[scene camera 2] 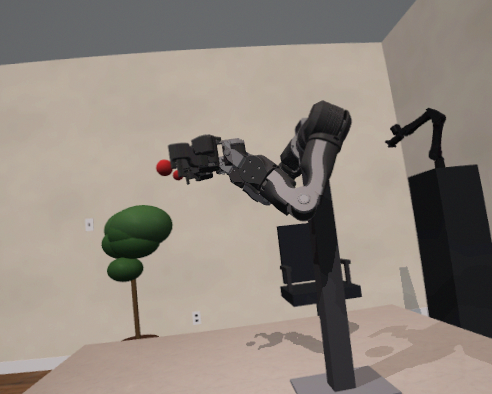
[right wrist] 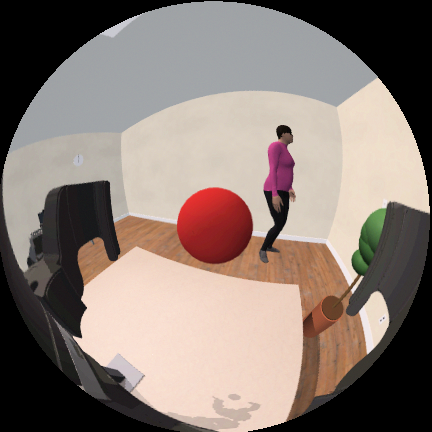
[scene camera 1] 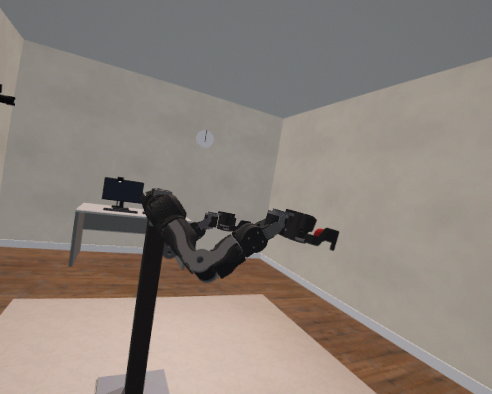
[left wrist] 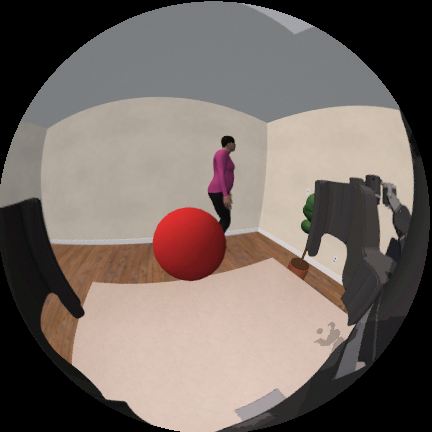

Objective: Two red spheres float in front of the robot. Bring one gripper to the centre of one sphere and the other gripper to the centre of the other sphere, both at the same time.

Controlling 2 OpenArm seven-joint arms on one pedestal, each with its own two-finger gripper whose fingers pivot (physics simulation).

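A red sphere (left wrist: 189, 244) (scene camera 2: 164, 167) floats ahead of my left gripper (left wrist: 196, 281) (scene camera 2: 180, 166), which is open and empty. In the left wrist view it shows between the fingers, above the line joining their tips; in scene camera 2 it is just beyond them. It is hidden in scene camera 1. The other red sphere (right wrist: 215, 225) (scene camera 1: 318, 232) (scene camera 2: 177, 175) floats at my open, empty right gripper (right wrist: 233, 284) (scene camera 1: 323, 241). In the right wrist view it shows between the fingers, above their tips and a little left of centre. In scene camera 2 this sphere is partly hidden by the left gripper.
The arms stand on a dark pedestal (scene camera 1: 145, 310) (scene camera 2: 336, 330) over a pale mat (scene camera 1: 240, 340) (left wrist: 200, 340). A person in magenta (left wrist: 221, 172) (right wrist: 280, 167) is in the background. A potted plant (scene camera 2: 137, 230) (right wrist: 372, 237), a chair (scene camera 2: 296, 255) and a desk (scene camera 1: 90, 207) stand farther off.
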